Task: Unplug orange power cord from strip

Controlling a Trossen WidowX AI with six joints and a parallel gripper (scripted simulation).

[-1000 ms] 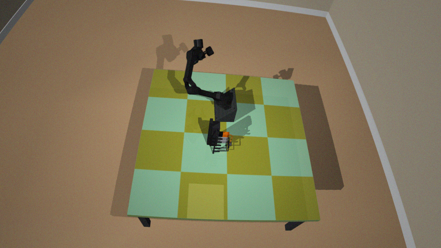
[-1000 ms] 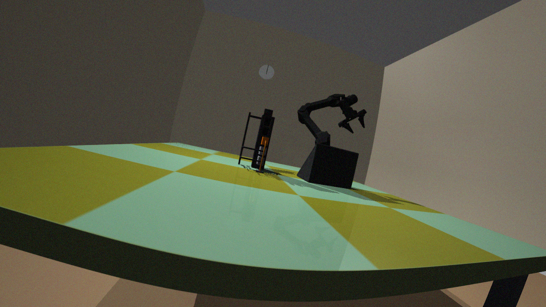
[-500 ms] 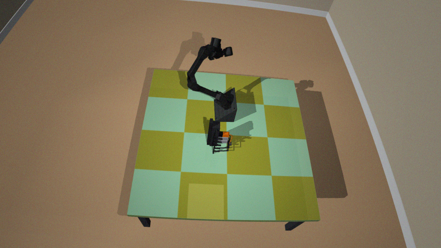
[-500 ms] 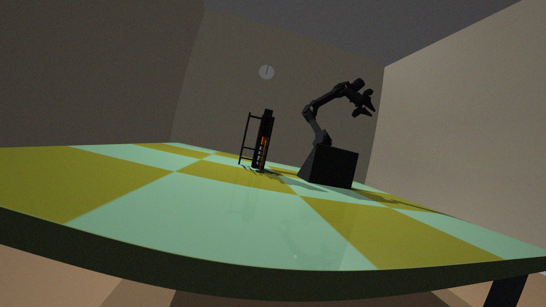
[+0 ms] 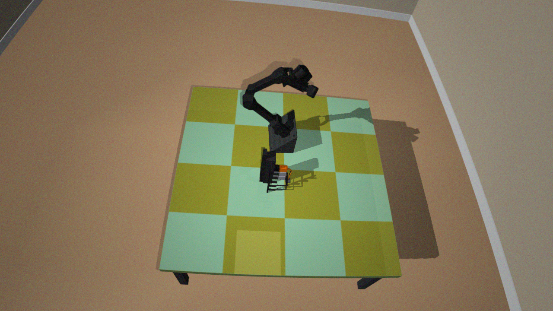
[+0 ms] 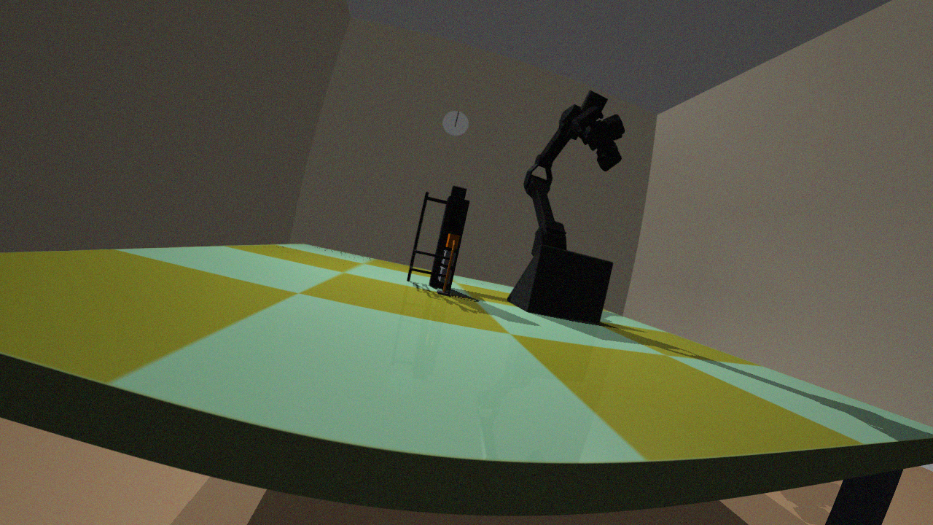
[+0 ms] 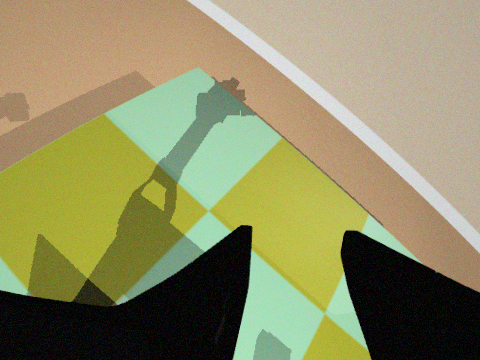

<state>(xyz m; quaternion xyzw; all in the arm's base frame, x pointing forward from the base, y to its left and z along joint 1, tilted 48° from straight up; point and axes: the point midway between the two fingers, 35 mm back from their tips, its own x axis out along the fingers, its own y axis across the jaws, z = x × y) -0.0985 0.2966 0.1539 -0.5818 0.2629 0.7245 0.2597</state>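
Right now the orange plug is 350 mm ahead of my gripper tip, 140 mm to the right of it and 290 mm below it.
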